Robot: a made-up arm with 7 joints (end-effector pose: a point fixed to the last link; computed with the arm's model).
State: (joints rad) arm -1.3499 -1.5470 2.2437 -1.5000 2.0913 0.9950 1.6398
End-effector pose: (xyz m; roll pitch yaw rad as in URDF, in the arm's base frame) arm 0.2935 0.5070 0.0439 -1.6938 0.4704 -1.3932
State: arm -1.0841 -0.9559 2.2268 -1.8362 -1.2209 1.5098 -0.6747
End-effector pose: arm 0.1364 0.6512 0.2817 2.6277 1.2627 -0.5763
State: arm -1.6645 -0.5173 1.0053 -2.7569 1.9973 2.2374 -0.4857
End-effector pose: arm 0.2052 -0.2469 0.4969 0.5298 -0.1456 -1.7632
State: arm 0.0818 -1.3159 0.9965 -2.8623 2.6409 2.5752 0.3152
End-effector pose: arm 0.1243 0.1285 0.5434 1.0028 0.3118 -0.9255
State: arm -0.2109 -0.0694 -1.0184 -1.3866 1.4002 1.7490 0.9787
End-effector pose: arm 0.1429 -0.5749 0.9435 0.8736 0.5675 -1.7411
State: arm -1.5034 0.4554 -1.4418 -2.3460 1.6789 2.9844 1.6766
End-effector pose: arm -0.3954 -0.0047 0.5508 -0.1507 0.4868 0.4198
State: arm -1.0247 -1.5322 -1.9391 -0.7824 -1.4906 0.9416 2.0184
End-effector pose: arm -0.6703 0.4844 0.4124 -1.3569 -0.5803 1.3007
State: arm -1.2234 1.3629 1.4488 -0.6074 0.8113 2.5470 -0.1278
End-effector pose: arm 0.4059 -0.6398 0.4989 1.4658 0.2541 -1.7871
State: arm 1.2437 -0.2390 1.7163 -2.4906 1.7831 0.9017 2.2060
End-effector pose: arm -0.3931 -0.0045 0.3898 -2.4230 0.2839 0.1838
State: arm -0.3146 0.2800 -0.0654 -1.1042 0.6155 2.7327 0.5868
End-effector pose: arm 0.4756 -0.2773 1.0087 1.0470 -0.5486 -1.8767
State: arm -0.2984 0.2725 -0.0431 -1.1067 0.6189 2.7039 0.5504
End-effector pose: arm 0.4854 -0.2629 1.0113 1.0317 -0.5758 -1.8084
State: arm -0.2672 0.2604 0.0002 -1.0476 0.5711 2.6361 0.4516
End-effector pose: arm 0.4868 -0.2209 1.0430 1.0612 -0.7171 -1.7104
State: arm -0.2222 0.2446 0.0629 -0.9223 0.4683 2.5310 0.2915
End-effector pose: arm 0.4646 -0.1536 1.1001 1.1568 -0.9775 -1.6364
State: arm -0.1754 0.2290 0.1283 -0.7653 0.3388 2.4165 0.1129
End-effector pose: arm 0.4125 -0.0863 1.1577 1.4337 -1.2698 -1.7784
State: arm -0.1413 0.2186 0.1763 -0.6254 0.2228 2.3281 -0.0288
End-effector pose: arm 0.3518 -0.0429 1.1953 2.4428 -1.4154 -2.7273
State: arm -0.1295 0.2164 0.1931 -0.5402 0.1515 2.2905 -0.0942
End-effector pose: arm 0.3117 -0.0272 1.2109 3.1066 -1.3581 2.8865
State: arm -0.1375 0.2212 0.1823 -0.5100 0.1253 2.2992 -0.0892
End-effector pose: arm 0.2983 -0.0287 1.2135 3.1157 -1.3233 2.8374
